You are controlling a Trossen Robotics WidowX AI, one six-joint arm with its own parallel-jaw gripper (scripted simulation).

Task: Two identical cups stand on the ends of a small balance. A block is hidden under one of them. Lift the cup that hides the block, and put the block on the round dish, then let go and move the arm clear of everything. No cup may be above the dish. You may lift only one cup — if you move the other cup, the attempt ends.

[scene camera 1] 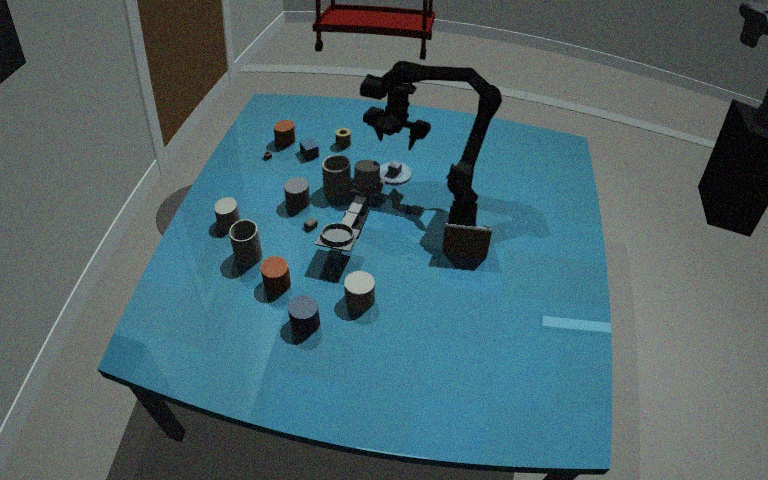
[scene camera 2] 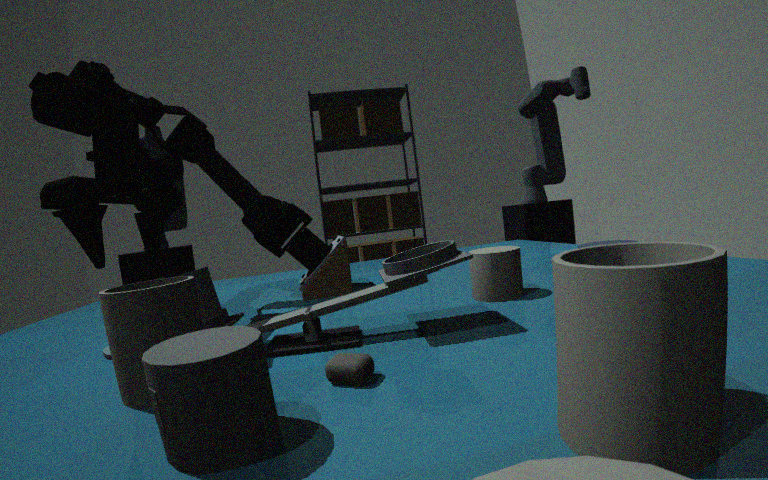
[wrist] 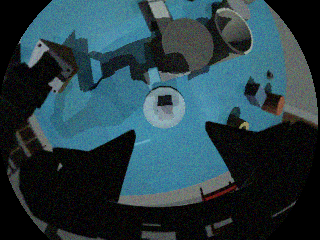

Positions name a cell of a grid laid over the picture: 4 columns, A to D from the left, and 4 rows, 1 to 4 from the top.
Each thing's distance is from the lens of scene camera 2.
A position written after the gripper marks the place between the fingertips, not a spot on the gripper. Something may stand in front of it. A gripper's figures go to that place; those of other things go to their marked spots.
gripper (scene camera 2: A3): 0.53 m
cup (scene camera 2: B3): 0.41 m
cup (scene camera 2: D3): 0.17 m
cup (scene camera 2: A3): 0.32 m
